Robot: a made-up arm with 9 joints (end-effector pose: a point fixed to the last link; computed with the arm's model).
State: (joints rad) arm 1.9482 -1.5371 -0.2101 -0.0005 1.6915 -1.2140 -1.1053 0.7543 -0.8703
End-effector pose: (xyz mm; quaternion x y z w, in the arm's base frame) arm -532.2 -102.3 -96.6 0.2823 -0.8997 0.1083 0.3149
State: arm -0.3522 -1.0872 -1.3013 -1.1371 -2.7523 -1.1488 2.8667 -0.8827 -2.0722
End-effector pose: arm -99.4 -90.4 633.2 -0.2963 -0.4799 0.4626 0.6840
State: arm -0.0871 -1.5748 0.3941 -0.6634 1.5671 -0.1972 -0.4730 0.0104 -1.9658
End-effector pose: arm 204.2 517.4 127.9 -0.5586 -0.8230 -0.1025 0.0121
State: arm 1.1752 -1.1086 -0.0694 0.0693 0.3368 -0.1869 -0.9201 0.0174 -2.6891
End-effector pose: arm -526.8 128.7 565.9 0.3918 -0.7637 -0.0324 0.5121
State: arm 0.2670 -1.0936 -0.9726 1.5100 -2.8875 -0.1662 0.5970 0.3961 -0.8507
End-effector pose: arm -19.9 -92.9 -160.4 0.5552 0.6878 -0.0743 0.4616
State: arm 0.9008 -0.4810 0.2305 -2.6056 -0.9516 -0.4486 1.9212 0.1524 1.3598
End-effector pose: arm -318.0 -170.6 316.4 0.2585 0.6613 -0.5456 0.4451
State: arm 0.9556 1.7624 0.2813 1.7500 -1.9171 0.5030 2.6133 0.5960 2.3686
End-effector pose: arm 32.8 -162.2 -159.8 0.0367 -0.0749 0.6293 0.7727
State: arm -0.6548 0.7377 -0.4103 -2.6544 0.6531 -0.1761 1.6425 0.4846 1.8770
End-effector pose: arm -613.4 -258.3 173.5 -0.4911 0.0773 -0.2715 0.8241
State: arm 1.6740 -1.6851 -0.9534 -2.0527 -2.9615 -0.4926 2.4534 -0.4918 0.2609
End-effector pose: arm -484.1 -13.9 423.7 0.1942 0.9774 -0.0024 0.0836
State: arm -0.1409 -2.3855 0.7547 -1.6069 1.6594 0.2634 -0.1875 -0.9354 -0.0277
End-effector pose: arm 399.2 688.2 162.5 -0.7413 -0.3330 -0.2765 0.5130
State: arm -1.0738 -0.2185 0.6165 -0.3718 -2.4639 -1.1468 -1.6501 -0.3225 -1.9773
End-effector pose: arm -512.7 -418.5 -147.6 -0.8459 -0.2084 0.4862 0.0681
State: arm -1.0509 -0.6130 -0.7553 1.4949 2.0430 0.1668 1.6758 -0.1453 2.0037
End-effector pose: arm -107.6 161.9 232.7 0.7546 -0.3462 0.2952 0.4728
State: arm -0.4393 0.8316 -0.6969 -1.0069 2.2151 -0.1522 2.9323 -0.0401 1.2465
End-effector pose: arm -392.5 -326.4 -252.3 0.4483 -0.0372 -0.6464 0.6163
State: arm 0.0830 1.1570 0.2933 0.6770 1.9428 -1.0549 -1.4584 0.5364 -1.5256
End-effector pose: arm -363.6 113.0 332.1 0.0374 0.3758 0.9259 0.0068
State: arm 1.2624 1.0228 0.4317 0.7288 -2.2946 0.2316 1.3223 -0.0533 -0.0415
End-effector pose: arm 391.8 -299.9 -272.2 0.7611 -0.5434 0.2925 0.1999
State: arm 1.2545 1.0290 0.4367 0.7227 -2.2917 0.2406 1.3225 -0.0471 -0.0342
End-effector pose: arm 384.5 -307.8 -279.5 0.7560 -0.5521 0.2862 0.2043
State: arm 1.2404 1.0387 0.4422 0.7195 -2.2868 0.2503 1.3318 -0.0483 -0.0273
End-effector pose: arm 372.5 -318.7 -290.4 0.7504 -0.5645 0.2728 0.2094
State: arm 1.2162 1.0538 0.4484 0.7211 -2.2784 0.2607 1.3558 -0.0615 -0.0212
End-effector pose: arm 352.6 -333.8 -306.5 0.7433 -0.5827 0.2480 0.2157
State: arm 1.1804 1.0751 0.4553 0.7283 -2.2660 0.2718 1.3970 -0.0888 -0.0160
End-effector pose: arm 322.7 -352.3 -328.3 0.7334 -0.6073 0.2096 0.2222
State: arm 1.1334 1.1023 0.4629 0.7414 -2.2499 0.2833 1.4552 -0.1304 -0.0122
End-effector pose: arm 282.1 -371.5 -354.5 0.7190 -0.6377 0.1580 0.2268
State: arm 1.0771 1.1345 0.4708 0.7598 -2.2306 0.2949 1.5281 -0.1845 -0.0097
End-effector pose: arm 231.5 -387.9 -383.3 0.6981 -0.6722 0.0952 0.2275
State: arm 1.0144 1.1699 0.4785 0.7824 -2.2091 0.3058 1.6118 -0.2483 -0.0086
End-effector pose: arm 173.6 -397.9 -411.7 0.6693 -0.7084 0.0252 0.2225
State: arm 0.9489 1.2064 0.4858 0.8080 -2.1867 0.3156 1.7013 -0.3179 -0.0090
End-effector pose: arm 112.8 -399.4 -437.0 0.6328 -0.7436 -0.0469 0.2110
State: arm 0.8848 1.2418 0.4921 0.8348 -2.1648 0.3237 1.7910 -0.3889 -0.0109
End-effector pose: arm 54.7 -392.1 -457.2 0.5904 -0.7750 -0.1156 0.1936
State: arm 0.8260 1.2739 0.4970 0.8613 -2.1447 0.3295 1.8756 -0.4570 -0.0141
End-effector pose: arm 4.0 -378.5 -471.6 0.5457 -0.8009 -0.1762 0.1726
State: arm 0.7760 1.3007 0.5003 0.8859 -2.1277 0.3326 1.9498 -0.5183 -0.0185
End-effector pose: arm -35.8 -362.1 -480.4 0.5033 -0.8205 -0.2252 0.1506
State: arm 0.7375 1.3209 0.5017 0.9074 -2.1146 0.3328 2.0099 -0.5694 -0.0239
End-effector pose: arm -63.7 -346.6 -484.6 0.4680 -0.8341 -0.2611 0.1307
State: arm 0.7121 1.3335 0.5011 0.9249 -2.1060 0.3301 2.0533 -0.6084 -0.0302
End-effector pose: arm -79.8 -335.0 -485.4 0.4434 -0.8425 -0.2835 0.1150
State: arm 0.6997 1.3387 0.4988 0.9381 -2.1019 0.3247 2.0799 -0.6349 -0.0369
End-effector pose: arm -85.5 -328.4 -484.0 0.4308 -0.8468 -0.2938 0.1047
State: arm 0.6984 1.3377 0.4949 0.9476 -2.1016 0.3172 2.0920 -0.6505 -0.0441
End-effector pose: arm -83.2 -326.5 -481.1 0.4295 -0.8479 -0.2945 0.0993
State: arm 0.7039 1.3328 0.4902 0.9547 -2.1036 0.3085 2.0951 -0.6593 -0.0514
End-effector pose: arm -75.9 -327.4 -477.3 0.4350 -0.8471 -0.2894 0.0969
